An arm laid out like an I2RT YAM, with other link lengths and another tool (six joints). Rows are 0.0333 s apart.
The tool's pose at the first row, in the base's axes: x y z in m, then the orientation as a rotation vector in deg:
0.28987, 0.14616, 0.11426, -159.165, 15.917, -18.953
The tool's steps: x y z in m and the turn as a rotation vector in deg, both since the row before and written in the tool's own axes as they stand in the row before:
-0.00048, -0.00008, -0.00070, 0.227, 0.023, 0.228
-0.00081, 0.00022, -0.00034, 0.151, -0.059, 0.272
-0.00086, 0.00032, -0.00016, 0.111, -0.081, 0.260
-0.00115, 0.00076, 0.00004, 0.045, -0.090, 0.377
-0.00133, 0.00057, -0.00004, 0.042, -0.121, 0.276
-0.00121, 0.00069, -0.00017, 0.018, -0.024, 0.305
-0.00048, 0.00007, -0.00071, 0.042, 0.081, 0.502
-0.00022, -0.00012, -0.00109, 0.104, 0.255, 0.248
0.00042, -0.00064, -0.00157, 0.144, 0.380, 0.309
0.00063, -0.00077, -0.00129, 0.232, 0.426, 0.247
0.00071, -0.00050, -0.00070, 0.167, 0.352, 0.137
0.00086, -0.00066, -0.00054, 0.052, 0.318, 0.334
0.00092, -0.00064, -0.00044, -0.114, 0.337, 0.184
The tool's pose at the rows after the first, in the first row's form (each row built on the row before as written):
0.28924, 0.14614, 0.11484, -158.888, 16.182, -18.941
0.28835, 0.14602, 0.11492, -158.682, 16.505, -18.799
0.28744, 0.14588, 0.11479, -158.519, 16.816, -18.628
0.28623, 0.14547, 0.11427, -158.393, 17.300, -18.411
0.28486, 0.14526, 0.11386, -158.296, 17.638, -18.176
0.28355, 0.14488, 0.11355, -158.207, 18.046, -18.067
0.28290, 0.14472, 0.11409, -158.037, 18.744, -18.056
0.28243, 0.14455, 0.11509, -157.855, 19.123, -18.355
0.28254, 0.14454, 0.11683, -157.608, 19.607, -18.815
0.28294, 0.14467, 0.11840, -157.285, 19.994, -19.361
0.28351, 0.14471, 0.11936, -157.058, 20.228, -19.826
0.28430, 0.14489, 0.12026, -156.891, 20.751, -20.182
0.28517, 0.14506, 0.12108, -156.924, 21.121, -20.589

